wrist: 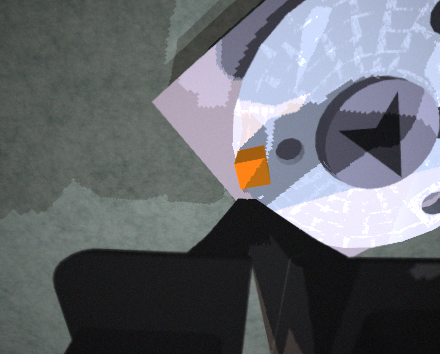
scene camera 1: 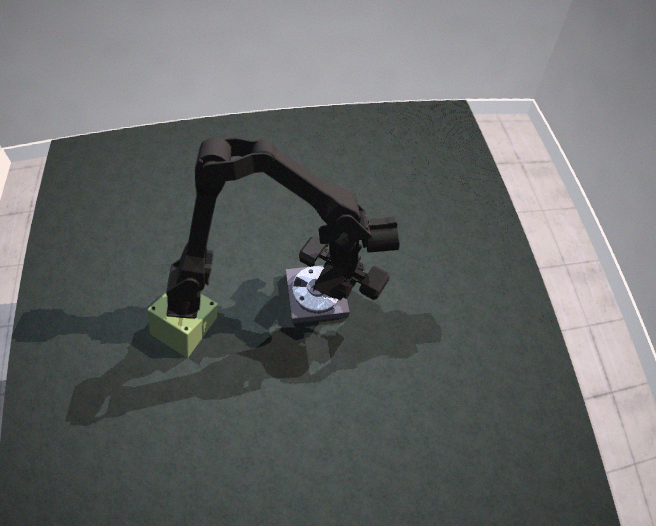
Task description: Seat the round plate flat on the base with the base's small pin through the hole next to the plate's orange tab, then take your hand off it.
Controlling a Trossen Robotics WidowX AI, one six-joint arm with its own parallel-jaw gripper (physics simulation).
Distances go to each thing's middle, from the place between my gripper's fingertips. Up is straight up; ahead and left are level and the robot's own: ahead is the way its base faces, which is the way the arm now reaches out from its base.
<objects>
The raised hub [wrist: 372, 134] is 6 cm behind my hand and 1 cm to the right of it. Round my hand: square mauve-grey base [scene camera 1: 299, 314] 6 cm behind, 2 cm below, 1 cm to the right; then round white plate [scene camera 1: 315, 303] 6 cm behind, 1 cm to the right.
</objects>
